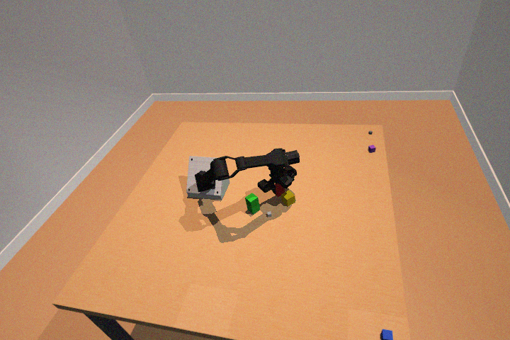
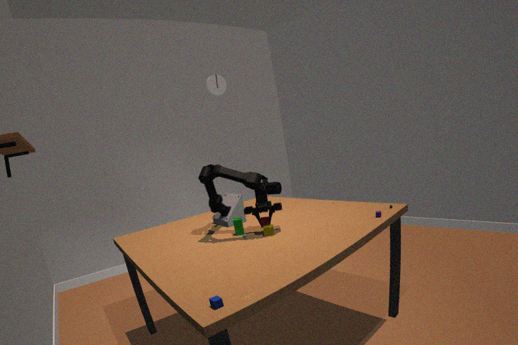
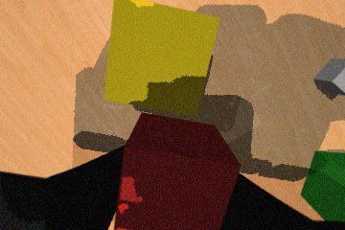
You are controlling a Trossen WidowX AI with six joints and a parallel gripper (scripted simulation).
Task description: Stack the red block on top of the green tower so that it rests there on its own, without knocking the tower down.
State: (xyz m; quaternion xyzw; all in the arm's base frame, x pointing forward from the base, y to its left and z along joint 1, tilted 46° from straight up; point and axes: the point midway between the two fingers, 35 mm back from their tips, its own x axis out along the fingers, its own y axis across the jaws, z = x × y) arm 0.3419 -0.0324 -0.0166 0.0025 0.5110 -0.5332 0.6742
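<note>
Now: the yellow block 50 mm ahead of my gripper tip, 30 mm to the right of it and 20 mm below it. The rest, counted from my gripper tip: tiny white cube 30 mm behind, 120 mm to the right, 30 mm below; purple cube 460 mm ahead, 370 mm to the left, 30 mm below; red block 10 mm above.
</note>
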